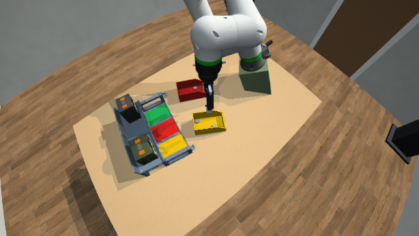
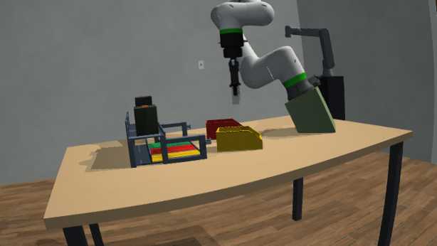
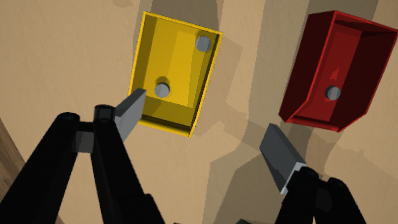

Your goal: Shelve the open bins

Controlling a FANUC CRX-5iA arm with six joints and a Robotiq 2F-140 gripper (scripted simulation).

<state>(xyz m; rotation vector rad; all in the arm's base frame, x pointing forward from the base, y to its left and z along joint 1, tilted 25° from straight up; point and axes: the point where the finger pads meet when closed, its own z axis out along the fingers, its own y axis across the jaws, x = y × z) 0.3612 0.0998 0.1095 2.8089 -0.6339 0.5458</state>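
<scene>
My gripper is now 2 cm short of the yellow bin, 5 cm to the right of it and 15 cm above it. Also, from my hand: red bin: 3 cm behind, 19 cm to the right, 15 cm below.
</scene>
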